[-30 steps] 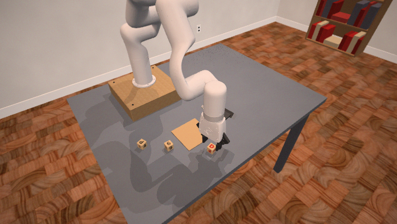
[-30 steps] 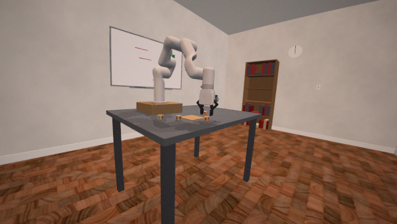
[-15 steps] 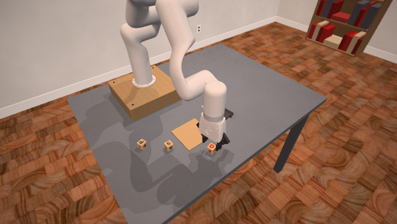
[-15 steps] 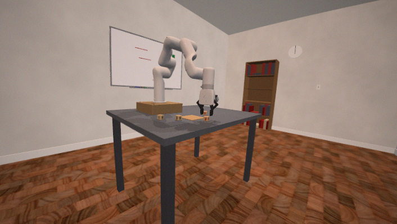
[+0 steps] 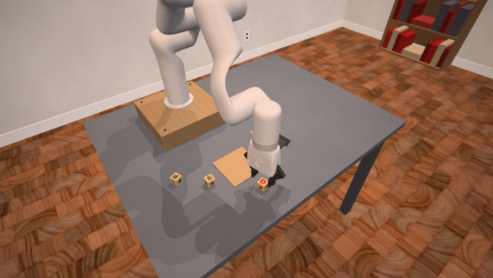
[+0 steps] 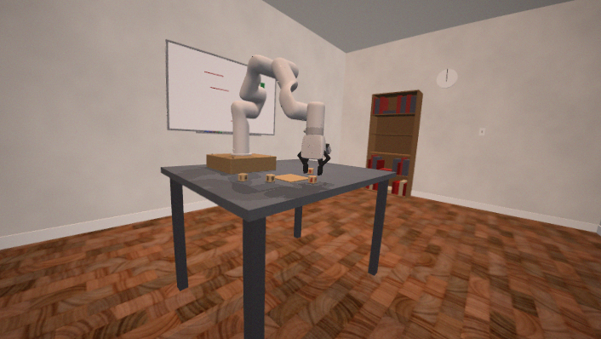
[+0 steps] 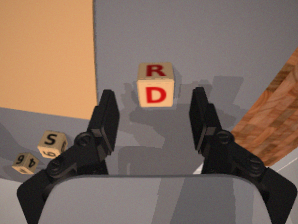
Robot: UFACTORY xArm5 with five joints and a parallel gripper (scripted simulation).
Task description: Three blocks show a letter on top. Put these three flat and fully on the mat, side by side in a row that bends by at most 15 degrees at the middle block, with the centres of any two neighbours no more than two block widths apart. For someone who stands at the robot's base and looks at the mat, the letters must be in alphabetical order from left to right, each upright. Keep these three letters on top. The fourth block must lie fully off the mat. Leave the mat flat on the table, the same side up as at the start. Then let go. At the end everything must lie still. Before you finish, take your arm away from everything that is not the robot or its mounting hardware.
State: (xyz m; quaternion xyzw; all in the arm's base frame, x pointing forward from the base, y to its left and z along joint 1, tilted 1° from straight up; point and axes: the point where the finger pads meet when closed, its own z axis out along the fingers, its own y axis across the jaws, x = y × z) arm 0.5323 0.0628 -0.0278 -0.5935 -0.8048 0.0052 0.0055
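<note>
Now: hand 40 mm above the wooden block. From my hand the other things lie so: tan mat: 130 mm behind, 50 mm below, 20 mm to the right.
</note>
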